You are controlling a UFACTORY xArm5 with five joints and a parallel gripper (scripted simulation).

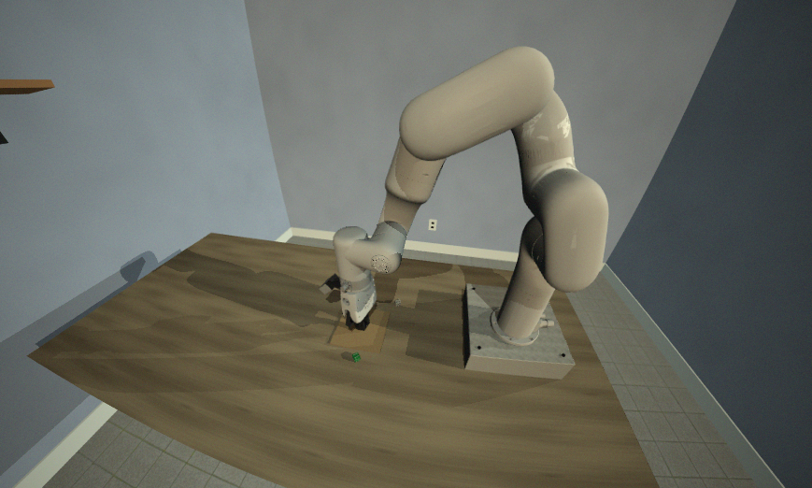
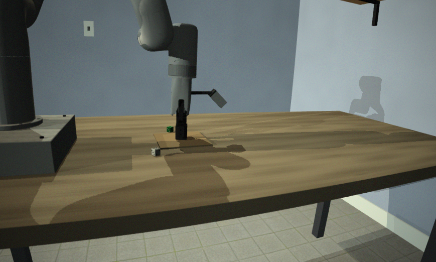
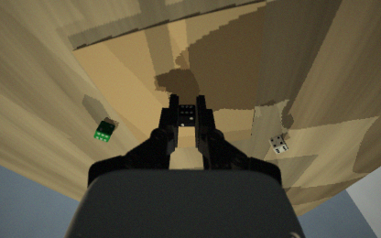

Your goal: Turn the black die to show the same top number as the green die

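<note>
Right now the tan mat is 2 cm below my hand. The rest, counted from my hand: green die (1 cm behind, 10 cm to the left, 2 cm below); black die (1 cm behind, 1 cm below); white die (9 cm behind, 10 cm to the right, 2 cm below).
</note>
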